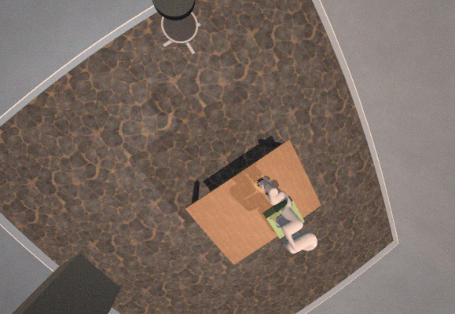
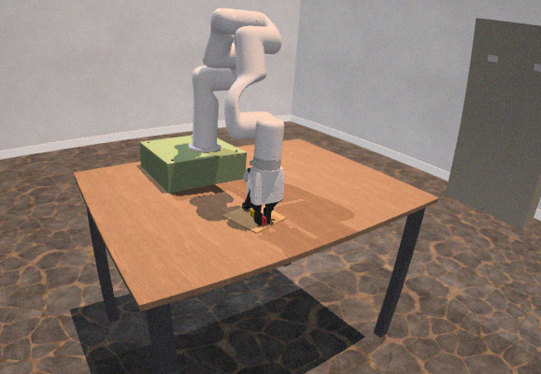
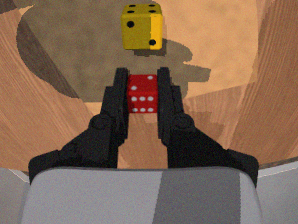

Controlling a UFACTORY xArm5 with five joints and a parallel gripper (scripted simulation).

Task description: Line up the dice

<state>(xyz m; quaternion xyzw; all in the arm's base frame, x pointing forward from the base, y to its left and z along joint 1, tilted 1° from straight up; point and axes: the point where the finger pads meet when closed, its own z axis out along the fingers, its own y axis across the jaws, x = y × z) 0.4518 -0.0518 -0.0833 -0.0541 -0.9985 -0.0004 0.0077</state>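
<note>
Right now the yellow die is 5 cm behind my hand, 1 cm to the left of it and 1 cm below it. From my hand the other things lie so: black die (10 cm behind, 1 cm to the left, 1 cm below); red die (1 cm below); tan mat (5 cm behind, 2 cm below, 1 cm to the left).
</note>
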